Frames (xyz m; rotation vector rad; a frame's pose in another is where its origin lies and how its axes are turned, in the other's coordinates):
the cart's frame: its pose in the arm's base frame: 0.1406 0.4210 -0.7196 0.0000 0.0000 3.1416
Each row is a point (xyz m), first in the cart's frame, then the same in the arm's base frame.
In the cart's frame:
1: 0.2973 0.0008 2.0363
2: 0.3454 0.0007 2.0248
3: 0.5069 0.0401 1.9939
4: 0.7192 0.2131 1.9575
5: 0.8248 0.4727 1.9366
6: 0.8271 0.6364 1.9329
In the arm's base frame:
1: -0.1567 0.4202 1.3167
2: -0.2048 0.4203 1.3052
3: -0.3663 0.3809 1.2743
4: -0.5786 0.2079 1.2379
5: -0.6842 -0.0517 1.2170
6: -0.6865 -0.2154 1.2133

